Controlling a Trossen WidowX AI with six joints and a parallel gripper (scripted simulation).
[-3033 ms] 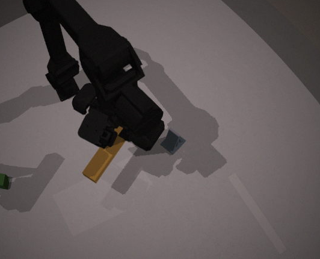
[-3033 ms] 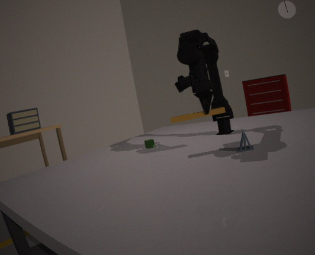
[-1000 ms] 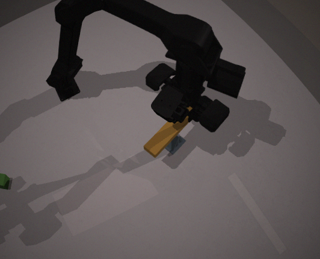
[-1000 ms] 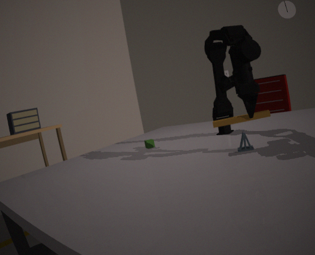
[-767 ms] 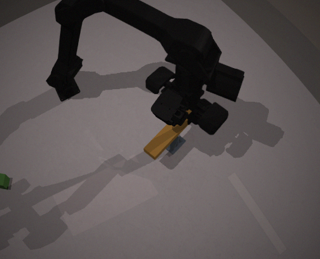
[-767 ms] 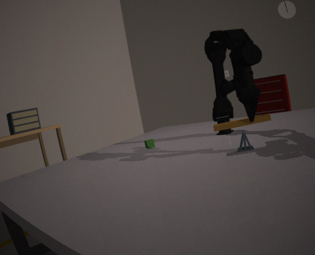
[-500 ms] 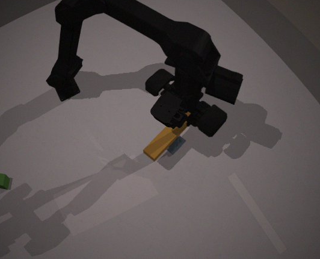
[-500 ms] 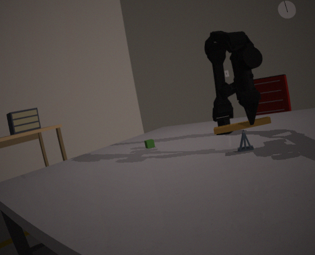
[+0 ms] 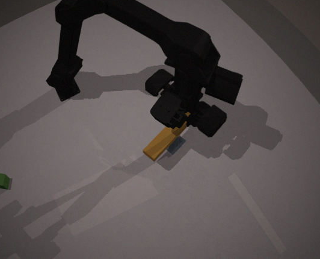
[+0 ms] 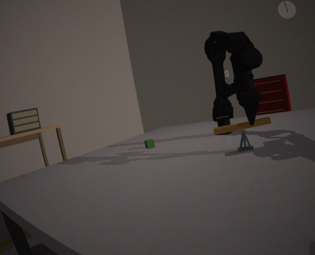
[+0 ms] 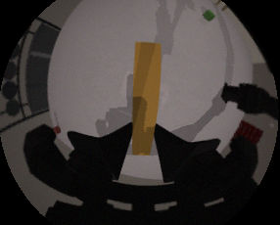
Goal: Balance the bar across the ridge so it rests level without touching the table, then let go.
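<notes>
Right now my gripper tip is 1 cm short of the orange bar and 3 cm to the left of it. Also, from my gripper tip: small green cube: 11 cm behind, 49 cm to the right, 6 cm below.
</notes>
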